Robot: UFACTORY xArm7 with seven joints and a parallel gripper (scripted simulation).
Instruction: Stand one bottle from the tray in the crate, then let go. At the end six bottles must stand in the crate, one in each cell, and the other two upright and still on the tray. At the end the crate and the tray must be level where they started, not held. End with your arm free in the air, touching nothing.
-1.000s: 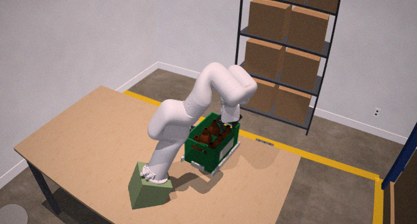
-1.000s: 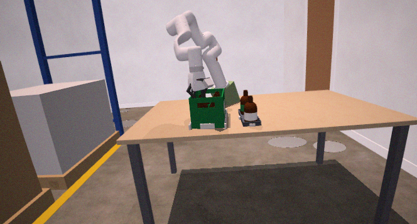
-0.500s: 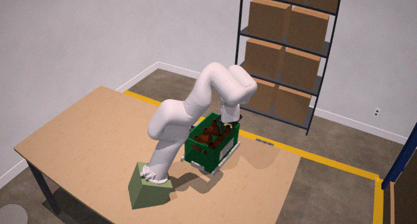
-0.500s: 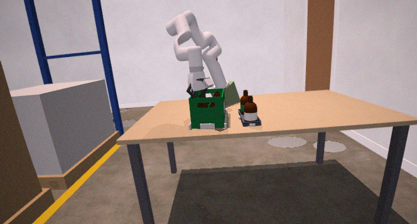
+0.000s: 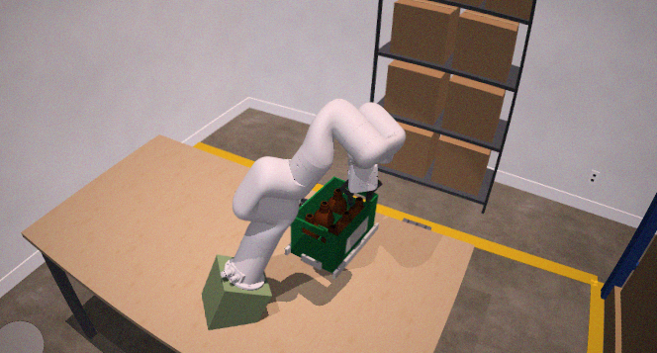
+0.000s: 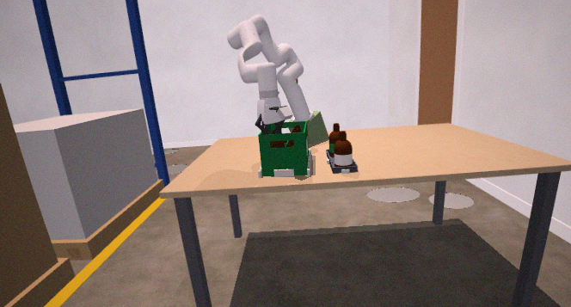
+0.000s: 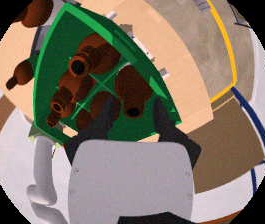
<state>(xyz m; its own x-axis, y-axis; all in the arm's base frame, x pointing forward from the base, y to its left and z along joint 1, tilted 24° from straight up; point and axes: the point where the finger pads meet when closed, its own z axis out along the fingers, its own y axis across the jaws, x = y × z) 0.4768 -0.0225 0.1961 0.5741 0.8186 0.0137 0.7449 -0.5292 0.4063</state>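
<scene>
My gripper is now 9 cm past the green crate, 4 cm to the right of it and 8 cm above it. Also, from my hand: dark tray 12 cm behind, 27 cm to the left, 15 cm below.
</scene>
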